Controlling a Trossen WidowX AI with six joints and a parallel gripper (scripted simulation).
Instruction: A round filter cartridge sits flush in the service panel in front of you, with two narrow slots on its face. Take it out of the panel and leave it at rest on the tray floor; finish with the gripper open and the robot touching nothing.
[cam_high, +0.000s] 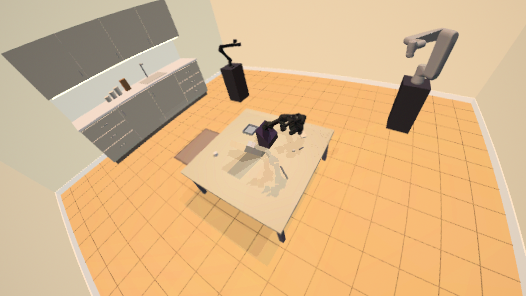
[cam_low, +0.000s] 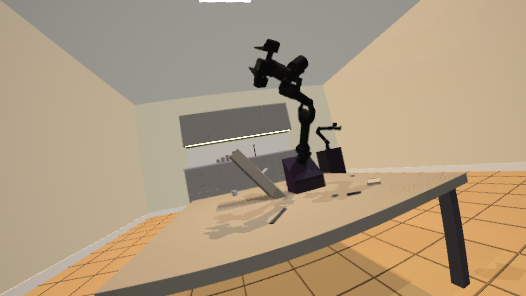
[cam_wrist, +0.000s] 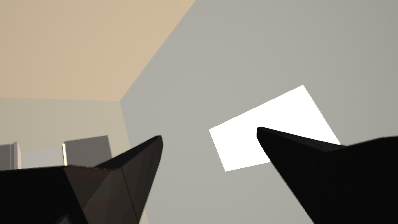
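Right now my gripper tip is 440 mm to the left of the round filter cartridge, 420 mm above it and 60 mm short of it. The rest, counted from my gripper tip: service panel: 500 mm below, 440 mm to the right, 10 mm ahead; then white block: 650 mm below, 540 mm behind, 100 mm to the right; then tray: 730 mm to the right, 650 mm below, 370 mm behind.
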